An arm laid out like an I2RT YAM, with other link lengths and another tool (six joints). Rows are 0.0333 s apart.
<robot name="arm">
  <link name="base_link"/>
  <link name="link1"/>
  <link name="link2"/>
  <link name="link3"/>
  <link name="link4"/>
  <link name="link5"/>
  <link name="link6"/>
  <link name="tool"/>
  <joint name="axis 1" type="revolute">
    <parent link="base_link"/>
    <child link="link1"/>
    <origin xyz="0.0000 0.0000 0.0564"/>
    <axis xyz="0 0 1"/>
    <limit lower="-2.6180" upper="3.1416"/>
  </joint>
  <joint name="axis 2" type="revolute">
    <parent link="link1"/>
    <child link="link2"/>
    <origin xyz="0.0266 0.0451 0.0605" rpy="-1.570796 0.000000 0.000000"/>
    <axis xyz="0 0 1"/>
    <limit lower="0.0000" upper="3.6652"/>
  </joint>
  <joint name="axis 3" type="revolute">
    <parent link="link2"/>
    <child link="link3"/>
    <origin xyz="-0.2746 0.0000 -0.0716" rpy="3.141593 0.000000 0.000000"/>
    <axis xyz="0 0 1"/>
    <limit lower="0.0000" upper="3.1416"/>
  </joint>
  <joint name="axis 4" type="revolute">
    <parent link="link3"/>
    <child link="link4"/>
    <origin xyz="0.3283 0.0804 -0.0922"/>
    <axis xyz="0 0 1"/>
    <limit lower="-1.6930" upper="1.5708"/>
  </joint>
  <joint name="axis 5" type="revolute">
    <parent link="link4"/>
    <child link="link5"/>
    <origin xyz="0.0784 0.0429 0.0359" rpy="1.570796 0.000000 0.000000"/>
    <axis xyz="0 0 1"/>
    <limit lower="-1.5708" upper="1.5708"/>
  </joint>
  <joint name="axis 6" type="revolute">
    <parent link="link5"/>
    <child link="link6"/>
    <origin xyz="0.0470 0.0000 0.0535" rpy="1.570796 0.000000 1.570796"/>
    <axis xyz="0 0 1"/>
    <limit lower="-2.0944" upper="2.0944"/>
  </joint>
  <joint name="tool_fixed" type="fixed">
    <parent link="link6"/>
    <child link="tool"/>
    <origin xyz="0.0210 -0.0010 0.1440" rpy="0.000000 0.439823 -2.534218"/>
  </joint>
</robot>
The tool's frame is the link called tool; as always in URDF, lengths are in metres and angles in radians.
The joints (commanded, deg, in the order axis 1, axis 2, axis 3, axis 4, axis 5, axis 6), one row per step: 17.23, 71.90, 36.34, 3.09, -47.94, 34.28; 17.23, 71.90, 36.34, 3.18, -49.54, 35.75; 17.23, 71.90, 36.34, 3.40, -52.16, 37.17; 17.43, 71.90, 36.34, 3.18, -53.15, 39.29; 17.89, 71.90, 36.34, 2.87, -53.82, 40.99; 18.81, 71.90, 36.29, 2.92, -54.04, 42.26; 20.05, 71.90, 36.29, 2.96, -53.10, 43.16; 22.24, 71.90, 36.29, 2.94, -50.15, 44.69; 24.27, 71.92, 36.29, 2.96, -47.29, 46.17; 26.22, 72.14, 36.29, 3.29, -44.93, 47.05; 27.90, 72.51, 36.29, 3.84, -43.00, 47.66; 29.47, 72.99, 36.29, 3.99, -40.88, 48.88; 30.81, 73.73, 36.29, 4.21, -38.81, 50.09; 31.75, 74.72, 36.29, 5.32, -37.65, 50.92
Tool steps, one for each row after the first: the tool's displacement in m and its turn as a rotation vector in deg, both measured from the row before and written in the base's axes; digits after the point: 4 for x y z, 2 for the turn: -0.0044, 0.0029, 0.0020, 1.30, 1.47, 0.83; -0.0068, 0.0045, 0.0037, 1.80, 1.48, 1.74; -0.0048, 0.0027, 0.0003, 0.97, 2.30, 0.35; -0.0054, 0.0036, -0.0002, 0.65, 1.97, 0.48; -0.0059, 0.0057, -0.0002, 0.39, 1.21, 0.70; -0.0042, 0.0060, -0.0013, -0.28, 0.63, 0.16; -0.0043, 0.0085, -0.0041, -1.18, 0.85, -0.81; -0.0038, 0.0075, -0.0039, -1.10, 0.74, -0.90; -0.0041, 0.0078, -0.0035, -0.91, 0.15, -0.37; -0.0034, 0.0070, -0.0032, -0.70, -0.09, -0.18; -0.0036, 0.0056, -0.0054, -0.88, 0.82, -0.71; -0.0024, 0.0043, -0.0070, -0.95, 0.95, -0.90; -0.0006, 0.0046, -0.0049, -0.28, 0.29, -0.39
